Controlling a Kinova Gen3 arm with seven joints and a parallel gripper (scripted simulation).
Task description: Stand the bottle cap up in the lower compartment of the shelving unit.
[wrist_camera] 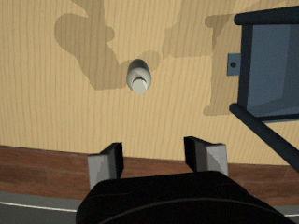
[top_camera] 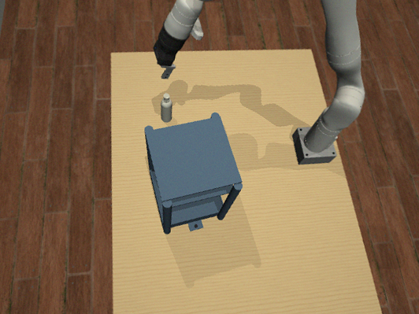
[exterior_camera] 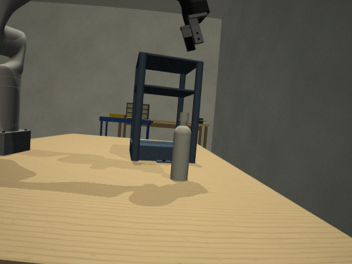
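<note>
My hand is 10 mm past the pale bottle, 10 mm to the left of it and 240 mm above it. Also, from my hand: blue shelving unit (80 mm behind, 320 mm to the left, 160 mm below).
</note>
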